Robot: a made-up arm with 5 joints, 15 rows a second.
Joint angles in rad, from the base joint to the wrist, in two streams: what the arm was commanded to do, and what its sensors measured. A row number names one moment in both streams.
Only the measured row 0 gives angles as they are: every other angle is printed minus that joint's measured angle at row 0.
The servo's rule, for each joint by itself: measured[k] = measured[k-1] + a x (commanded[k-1-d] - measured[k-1]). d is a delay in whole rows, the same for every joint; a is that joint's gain. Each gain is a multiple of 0.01, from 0.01 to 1. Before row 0 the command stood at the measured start. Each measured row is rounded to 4 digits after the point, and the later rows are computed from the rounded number. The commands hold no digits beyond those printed.
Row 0, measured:
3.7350 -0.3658 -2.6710 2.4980 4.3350
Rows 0 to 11, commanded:
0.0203 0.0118 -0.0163 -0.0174 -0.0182
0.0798 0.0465 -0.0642 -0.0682 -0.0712
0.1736 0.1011 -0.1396 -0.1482 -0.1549
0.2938 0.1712 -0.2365 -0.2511 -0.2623
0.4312 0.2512 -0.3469 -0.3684 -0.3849
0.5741 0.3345 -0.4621 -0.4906 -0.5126
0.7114 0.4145 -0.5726 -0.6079 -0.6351
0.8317 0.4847 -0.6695 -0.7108 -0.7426
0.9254 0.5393 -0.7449 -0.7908 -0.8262
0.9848 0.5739 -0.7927 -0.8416 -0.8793
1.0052 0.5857 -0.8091 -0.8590 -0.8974
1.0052 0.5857 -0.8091 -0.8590 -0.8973
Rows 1 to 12, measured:
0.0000 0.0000 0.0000 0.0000 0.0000
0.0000 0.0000 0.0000 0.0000 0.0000
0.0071 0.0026 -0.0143 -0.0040 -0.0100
0.0325 0.0123 -0.0582 -0.0188 -0.0437
0.0819 0.0318 -0.1298 -0.0486 -0.1049
0.1561 0.0625 -0.2237 -0.0952 -0.1915
0.2524 0.1040 -0.3321 -0.1580 -0.2979
0.3650 0.1547 -0.4465 -0.2345 -0.4160
0.4862 0.2119 -0.5575 -0.3204 -0.5365
0.6071 0.2719 -0.6561 -0.4102 -0.6499
0.7185 0.3307 -0.7342 -0.4977 -0.7469
0.8117 0.3842 -0.7857 -0.5768 -0.8197
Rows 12 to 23, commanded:
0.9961 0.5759 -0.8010 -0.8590 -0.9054
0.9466 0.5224 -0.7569 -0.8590 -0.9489
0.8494 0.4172 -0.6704 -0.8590 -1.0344
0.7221 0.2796 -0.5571 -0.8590 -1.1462
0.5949 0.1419 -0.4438 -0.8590 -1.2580
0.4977 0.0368 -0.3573 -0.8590 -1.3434
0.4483 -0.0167 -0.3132 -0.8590 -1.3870
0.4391 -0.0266 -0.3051 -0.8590 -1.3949
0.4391 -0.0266 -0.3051 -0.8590 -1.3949
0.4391 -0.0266 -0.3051 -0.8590 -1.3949
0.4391 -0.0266 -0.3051 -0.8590 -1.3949
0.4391 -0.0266 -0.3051 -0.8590 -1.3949
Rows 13 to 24, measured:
0.8794 0.4285 -0.8063 -0.6417 -0.8624
0.9234 0.4631 -0.8088 -0.6917 -0.8816
0.9488 0.4879 -0.8019 -0.7302 -0.8947
0.9480 0.4955 -0.7623 -0.7598 -0.9245
0.9135 0.4783 -0.6814 -0.7826 -0.9849
0.8465 0.4346 -0.5720 -0.8002 -1.0736
0.7584 0.3702 -0.4592 -0.8137 -1.1750
0.6672 0.2969 -0.3695 -0.8241 -1.2676
0.5906 0.2279 -0.3200 -0.8321 -1.3333
0.5376 0.1719 -0.3069 -0.8383 -1.3672
0.5031 0.1282 -0.3053 -0.8431 -1.3824
0.4807 0.0941 -0.3051 -0.8468 -1.3893

